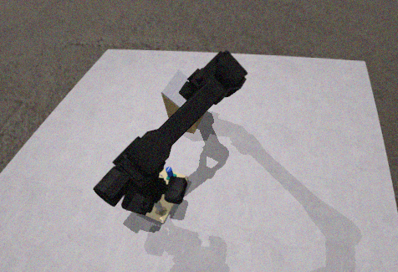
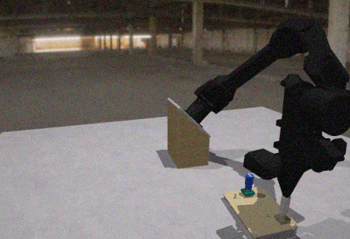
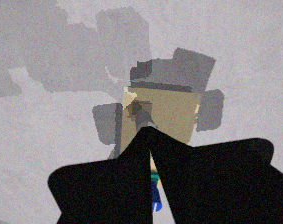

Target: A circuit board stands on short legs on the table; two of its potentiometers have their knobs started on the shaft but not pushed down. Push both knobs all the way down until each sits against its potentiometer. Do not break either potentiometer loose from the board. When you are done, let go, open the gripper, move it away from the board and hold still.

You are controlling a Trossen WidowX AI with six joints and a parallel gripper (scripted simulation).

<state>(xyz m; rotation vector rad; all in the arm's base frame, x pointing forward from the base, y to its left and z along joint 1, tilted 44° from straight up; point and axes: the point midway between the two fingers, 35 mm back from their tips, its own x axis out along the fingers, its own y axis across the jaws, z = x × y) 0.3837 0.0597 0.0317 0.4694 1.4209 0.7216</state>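
My gripper tip is now 20 mm above the grey knob. The rest, counted from my gripper tip: blue knob: 110 mm behind, 20 mm to the right, 20 mm below.
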